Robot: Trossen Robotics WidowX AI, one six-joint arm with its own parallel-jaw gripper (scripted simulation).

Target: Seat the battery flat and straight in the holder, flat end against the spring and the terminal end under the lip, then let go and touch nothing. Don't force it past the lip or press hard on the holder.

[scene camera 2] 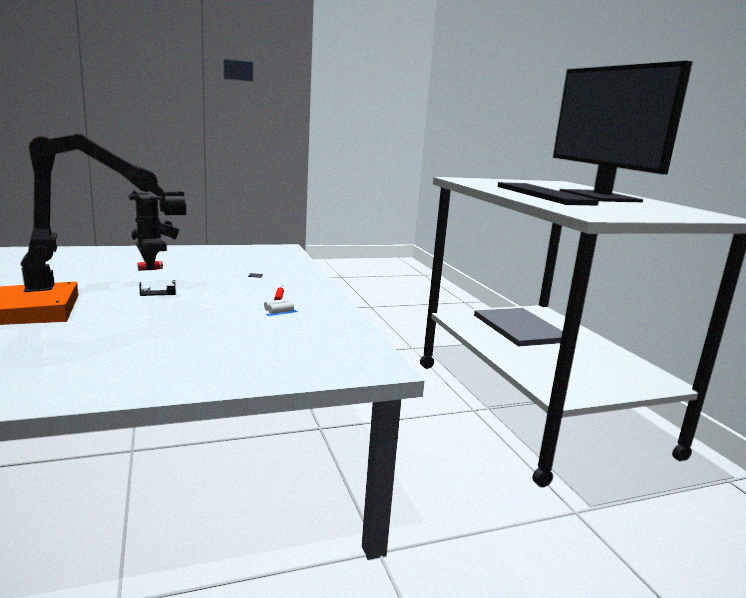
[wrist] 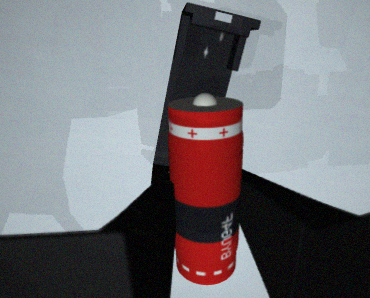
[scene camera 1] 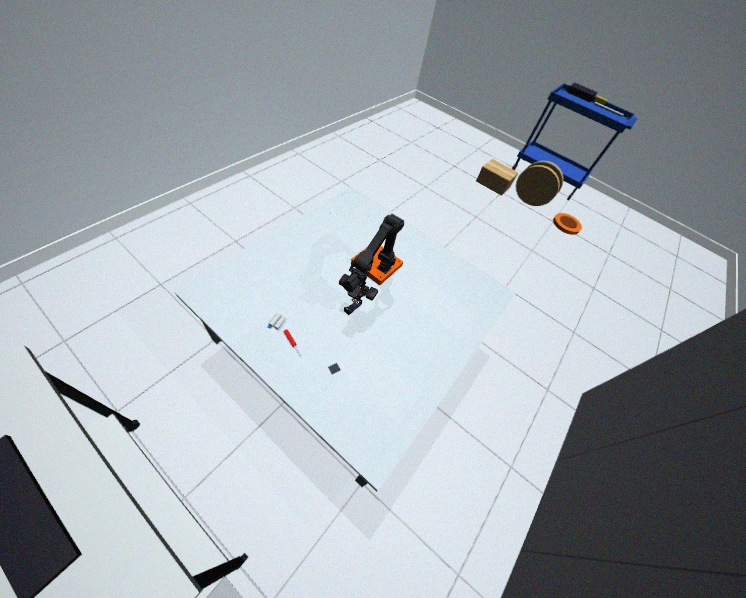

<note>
I see my gripper (scene camera 2: 150, 269).
My gripper is seen too in the wrist view (wrist: 202, 181).
</note>
